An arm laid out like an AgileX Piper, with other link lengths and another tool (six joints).
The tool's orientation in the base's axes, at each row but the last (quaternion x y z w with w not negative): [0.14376, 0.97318, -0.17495, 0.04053]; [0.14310, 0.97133, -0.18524, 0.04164]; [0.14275, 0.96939, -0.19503, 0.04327]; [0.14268, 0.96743, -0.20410, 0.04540]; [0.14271, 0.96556, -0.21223, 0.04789]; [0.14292, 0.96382, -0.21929, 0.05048]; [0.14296, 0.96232, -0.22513, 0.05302]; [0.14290, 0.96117, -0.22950, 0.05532]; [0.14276, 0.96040, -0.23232, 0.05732]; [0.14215, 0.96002, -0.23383, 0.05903]
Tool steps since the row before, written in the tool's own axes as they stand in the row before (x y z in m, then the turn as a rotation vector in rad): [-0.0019, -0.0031, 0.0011, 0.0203, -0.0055, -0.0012]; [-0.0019, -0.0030, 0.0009, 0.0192, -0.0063, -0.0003]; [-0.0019, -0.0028, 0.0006, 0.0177, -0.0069, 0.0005]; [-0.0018, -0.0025, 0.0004, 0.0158, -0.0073, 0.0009]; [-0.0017, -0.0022, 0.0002, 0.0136, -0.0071, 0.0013]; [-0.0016, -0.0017, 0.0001, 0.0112, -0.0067, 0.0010]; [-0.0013, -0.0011, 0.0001, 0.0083, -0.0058, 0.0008]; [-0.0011, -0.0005, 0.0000, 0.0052, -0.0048, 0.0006]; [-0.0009, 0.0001, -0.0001, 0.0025, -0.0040, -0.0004]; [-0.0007, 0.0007, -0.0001, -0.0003, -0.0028, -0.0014]
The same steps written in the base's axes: [0.0009, -0.0037, 0.0002, -0.0210, 0.0009, 0.0003]; [0.0010, -0.0035, 0.0005, -0.0202, -0.0005, -0.0001]; [0.0010, -0.0032, 0.0007, -0.0189, -0.0017, -0.0004]; [0.0010, -0.0028, 0.0009, -0.0172, -0.0027, -0.0003]; [0.0010, -0.0024, 0.0010, -0.0150, -0.0033, -0.0004]; [0.0010, -0.0019, 0.0009, -0.0126, -0.0034, 0.0000]; [0.0009, -0.0013, 0.0006, -0.0096, -0.0032, 0.0003]; [0.0009, -0.0007, 0.0004, -0.0064, -0.0031, 0.0006]; [0.0009, -0.0001, 0.0002, -0.0036, -0.0026, 0.0016]; [0.0009, 0.0005, -0.0001, -0.0006, -0.0018, 0.0025]
